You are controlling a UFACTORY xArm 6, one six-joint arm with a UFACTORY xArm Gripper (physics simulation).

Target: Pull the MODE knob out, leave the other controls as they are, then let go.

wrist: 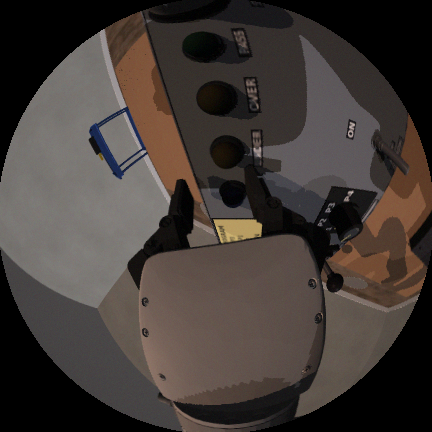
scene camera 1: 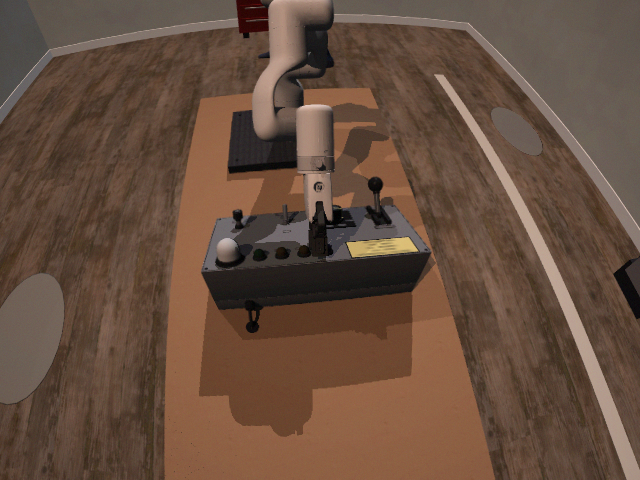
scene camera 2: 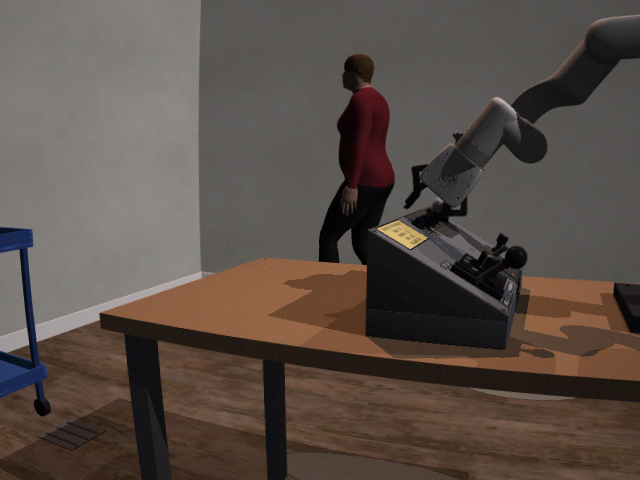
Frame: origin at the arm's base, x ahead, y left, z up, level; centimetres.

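Seen in the pictures: gripper, between the fingertips: point(wrist: 216, 182) point(scene camera 1: 317, 251) point(scene camera 2: 416, 217).
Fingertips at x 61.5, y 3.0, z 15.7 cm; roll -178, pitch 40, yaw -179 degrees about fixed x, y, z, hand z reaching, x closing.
Pixels of each thing's top centre, then the offset from my fingertips to it. "spot": a spot on its surface instead.
- MODE knob, a spot on its surface: point(wrist: 232, 194) point(scene camera 2: 422, 219) spot: dy +1.0, dx -1.6, dz -0.2 cm
- yellow card, centre of its top: point(wrist: 235, 251) point(scene camera 2: 403, 224) point(scene camera 1: 383, 242) dy +14.5, dx -1.1, dz +0.1 cm
- amber button, a spot on its surface: point(wrist: 227, 151) spot: dy -3.6, dx -1.7, dz -0.1 cm
- white dome, a spot on its surface: point(scene camera 1: 227, 250) spot: dy -18.8, dx +0.0, dz +2.7 cm
- toggle, centre of its top: point(scene camera 2: 499, 244) point(scene camera 1: 285, 208) dy -6.3, dx -17.0, dz -5.5 cm
- selector, centre of its top: point(wrist: 347, 237) point(scene camera 2: 488, 251) point(scene camera 1: 333, 207) dy +5.7, dx -16.2, dz -5.3 cm
- ball-topped lever, centre of its top: point(scene camera 2: 516, 246) point(wrist: 331, 291) point(scene camera 1: 376, 179) dy +17.6, dx -22.5, dz -2.1 cm
The MODE knob point(scene camera 2: 421, 221) point(wrist: 232, 194) is small, round and dark blue. It ends the row of round controls on the sloped grey console point(scene camera 1: 310, 281) point(scene camera 2: 434, 294), beside the yellow card point(scene camera 1: 382, 247) point(scene camera 2: 402, 234) point(wrist: 239, 230). Its label is hidden behind a finger in the wrist view. My gripper point(scene camera 1: 318, 251) point(scene camera 2: 428, 208) point(wrist: 216, 182) is open and empty, tilted over the upper edge of the console. In the wrist view the knob shows between the fingers, close to the right-hand one; whether that fingertip touches it I cannot tell.
An amber button point(wrist: 227, 151) is the knob's nearest neighbour, then another amber one point(wrist: 216, 97) and a green one point(wrist: 203, 46). A white dome point(scene camera 1: 227, 250), a toggle point(scene camera 1: 284, 213) point(wrist: 392, 154), a selector point(wrist: 346, 220) and a ball-topped lever point(scene camera 1: 375, 184) point(scene camera 2: 515, 257) point(wrist: 334, 282) also stand on the console.
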